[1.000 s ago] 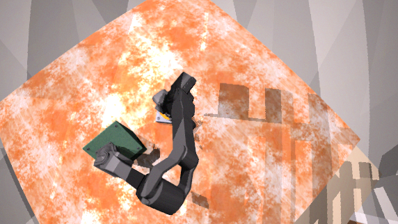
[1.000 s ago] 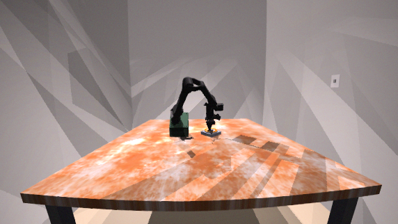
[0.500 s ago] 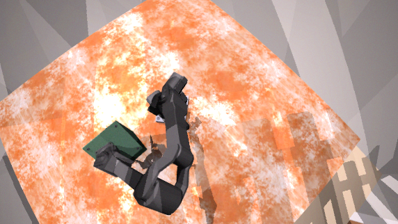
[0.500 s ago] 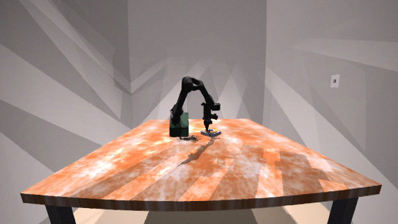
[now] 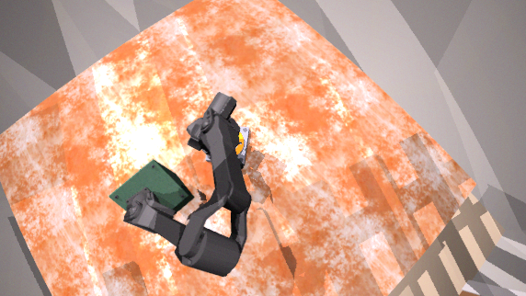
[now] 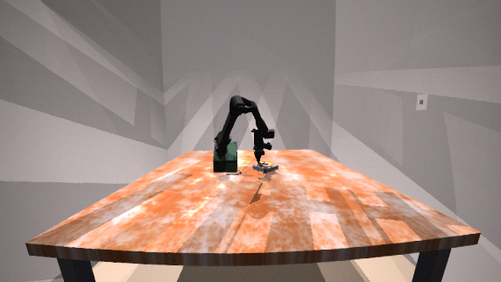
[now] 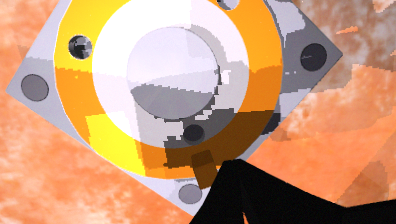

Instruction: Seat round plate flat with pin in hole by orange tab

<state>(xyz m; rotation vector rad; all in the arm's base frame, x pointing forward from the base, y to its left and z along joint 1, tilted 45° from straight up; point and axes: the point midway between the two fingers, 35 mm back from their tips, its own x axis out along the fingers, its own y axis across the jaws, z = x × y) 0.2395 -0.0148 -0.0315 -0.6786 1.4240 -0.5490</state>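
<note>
The plate is 20 mm to the left of my gripper tip and 20 mm ahead of it. The rest, counted from my gripper tip: grey square base 50 mm ahead, 20 mm to the left, 20 mm below.
</note>
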